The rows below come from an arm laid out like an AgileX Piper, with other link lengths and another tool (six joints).
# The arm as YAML. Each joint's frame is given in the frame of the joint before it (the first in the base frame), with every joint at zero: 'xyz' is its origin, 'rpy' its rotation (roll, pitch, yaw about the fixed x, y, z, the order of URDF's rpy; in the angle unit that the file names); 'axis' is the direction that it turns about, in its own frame. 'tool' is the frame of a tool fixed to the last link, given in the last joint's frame.
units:
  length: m
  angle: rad
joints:
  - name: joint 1
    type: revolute
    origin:
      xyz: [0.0, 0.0, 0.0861]
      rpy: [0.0, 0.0, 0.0]
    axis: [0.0, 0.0, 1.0]
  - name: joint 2
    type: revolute
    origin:
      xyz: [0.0, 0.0, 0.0]
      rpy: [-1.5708, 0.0, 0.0]
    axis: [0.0, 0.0, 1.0]
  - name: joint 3
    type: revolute
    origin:
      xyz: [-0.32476, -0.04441, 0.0]
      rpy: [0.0, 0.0, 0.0]
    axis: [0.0, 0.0, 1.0]
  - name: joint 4
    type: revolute
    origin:
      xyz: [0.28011, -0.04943, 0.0]
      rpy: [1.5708, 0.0, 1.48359]
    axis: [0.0, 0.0, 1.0]
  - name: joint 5
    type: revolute
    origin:
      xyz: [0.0, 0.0, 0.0]
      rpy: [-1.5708, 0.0, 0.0]
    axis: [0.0, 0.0, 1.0]
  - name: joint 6
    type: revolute
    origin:
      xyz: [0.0, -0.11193, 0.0]
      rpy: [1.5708, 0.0, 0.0]
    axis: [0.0, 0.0, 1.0]
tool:
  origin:
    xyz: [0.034, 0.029, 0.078]
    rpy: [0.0, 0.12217, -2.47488]
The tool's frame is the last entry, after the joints.
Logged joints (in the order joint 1, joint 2, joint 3, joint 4, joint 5, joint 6), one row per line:
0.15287 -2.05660 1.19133 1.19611 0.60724 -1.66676
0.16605 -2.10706 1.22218 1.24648 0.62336 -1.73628
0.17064 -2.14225 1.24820 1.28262 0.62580 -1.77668
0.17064 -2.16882 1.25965 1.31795 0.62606 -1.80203
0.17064 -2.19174 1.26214 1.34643 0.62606 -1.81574
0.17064 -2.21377 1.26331 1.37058 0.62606 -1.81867
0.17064 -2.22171 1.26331 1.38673 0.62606 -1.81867
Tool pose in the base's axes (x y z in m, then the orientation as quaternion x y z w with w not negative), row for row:
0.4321 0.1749 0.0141 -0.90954 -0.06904 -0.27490 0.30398
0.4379 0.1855 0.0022 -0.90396 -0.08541 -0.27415 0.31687
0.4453 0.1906 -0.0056 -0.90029 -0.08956 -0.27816 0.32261
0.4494 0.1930 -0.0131 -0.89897 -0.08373 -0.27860 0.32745
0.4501 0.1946 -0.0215 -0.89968 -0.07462 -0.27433 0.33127
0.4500 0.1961 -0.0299 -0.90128 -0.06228 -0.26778 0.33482
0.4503 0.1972 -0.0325 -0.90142 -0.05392 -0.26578 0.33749
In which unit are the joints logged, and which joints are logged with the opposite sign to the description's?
The joints are logged in radians. Opposite sign: joint 2, joint 3.
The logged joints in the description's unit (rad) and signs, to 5 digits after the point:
0.15287 2.05660 -1.19133 1.19611 0.60724 -1.66676
0.16605 2.10706 -1.22218 1.24648 0.62336 -1.73628
0.17064 2.14225 -1.24820 1.28262 0.62580 -1.77668
0.17064 2.16882 -1.25965 1.31795 0.62606 -1.80203
0.17064 2.19174 -1.26214 1.34643 0.62606 -1.81574
0.17064 2.21377 -1.26331 1.37058 0.62606 -1.81867
0.17064 2.22171 -1.26331 1.38673 0.62606 -1.81867

